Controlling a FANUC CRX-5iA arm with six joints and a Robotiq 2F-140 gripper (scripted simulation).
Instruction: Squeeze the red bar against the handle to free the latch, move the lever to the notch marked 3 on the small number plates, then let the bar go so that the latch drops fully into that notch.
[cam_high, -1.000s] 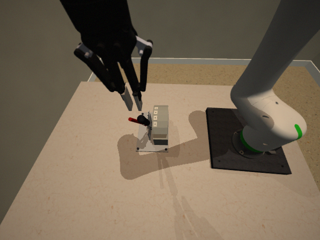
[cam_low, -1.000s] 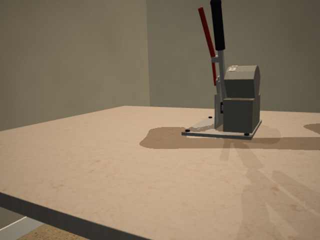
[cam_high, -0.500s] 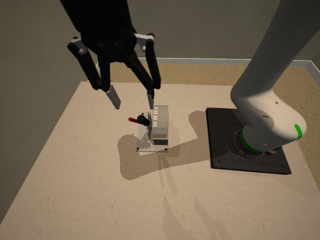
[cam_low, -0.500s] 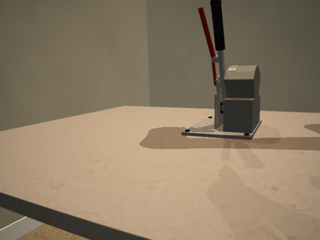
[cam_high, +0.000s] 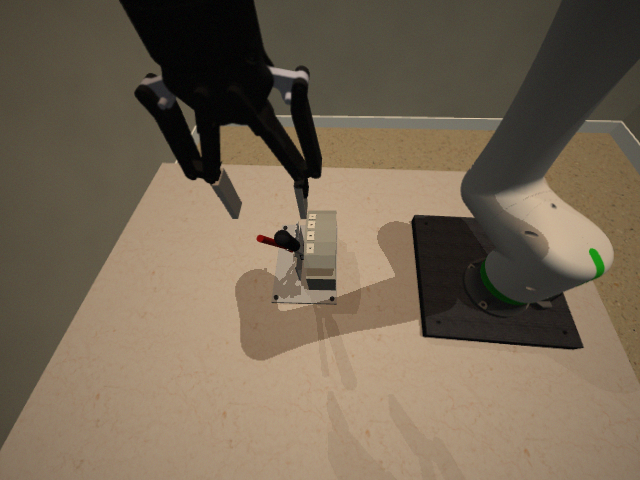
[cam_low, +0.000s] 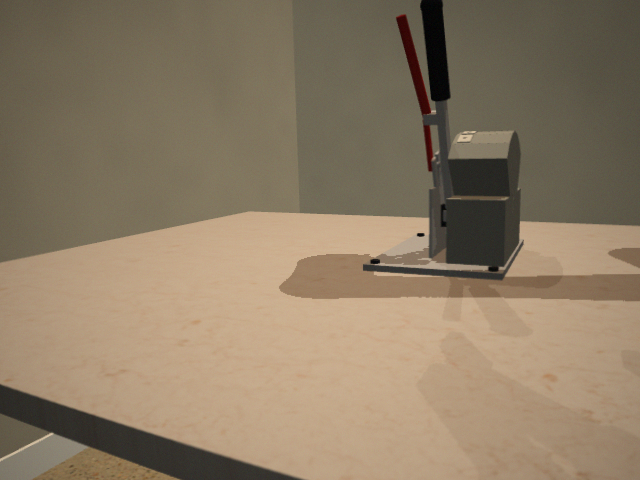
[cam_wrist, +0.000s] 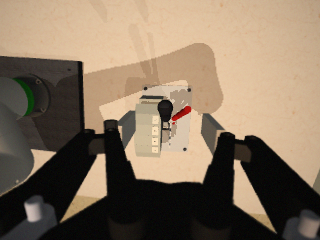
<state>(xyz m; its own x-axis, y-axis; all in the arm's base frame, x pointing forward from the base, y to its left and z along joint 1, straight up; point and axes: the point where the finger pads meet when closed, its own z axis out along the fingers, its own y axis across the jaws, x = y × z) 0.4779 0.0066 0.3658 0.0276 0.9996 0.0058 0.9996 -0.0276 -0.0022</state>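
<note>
Right now my hand is 1 cm short of the red bar, 5 cm to the left of it and 21 cm above it.
</note>
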